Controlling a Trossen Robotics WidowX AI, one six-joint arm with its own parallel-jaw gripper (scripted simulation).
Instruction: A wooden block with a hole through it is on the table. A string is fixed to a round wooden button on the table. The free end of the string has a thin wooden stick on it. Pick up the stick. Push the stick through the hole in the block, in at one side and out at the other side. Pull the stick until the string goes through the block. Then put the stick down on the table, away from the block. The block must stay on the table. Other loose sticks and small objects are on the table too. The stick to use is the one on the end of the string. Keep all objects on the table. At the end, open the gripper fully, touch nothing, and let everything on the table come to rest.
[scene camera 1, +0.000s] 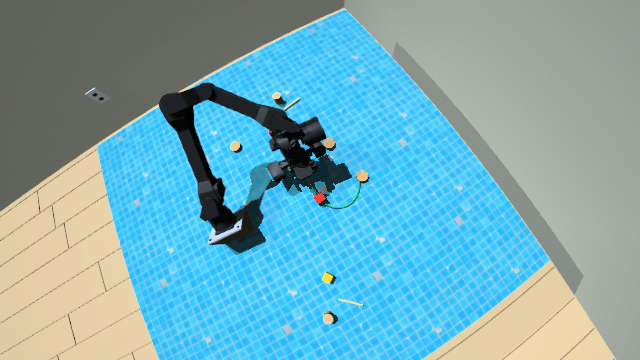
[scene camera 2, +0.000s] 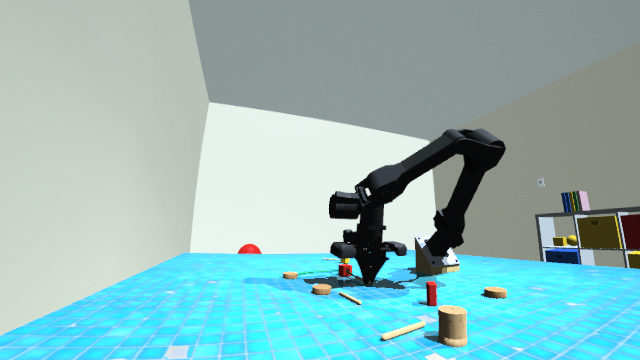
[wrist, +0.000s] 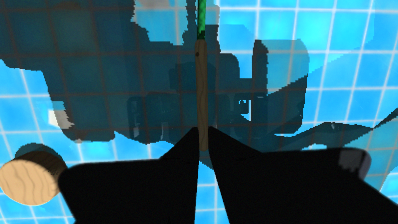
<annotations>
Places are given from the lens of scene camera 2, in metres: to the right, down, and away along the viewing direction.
my gripper (scene camera 2: 367, 284): 0.12, 0.25, 0.53
wooden cylinder (scene camera 2: 452, 320): 0.15, 0.16, 0.23
</annotations>
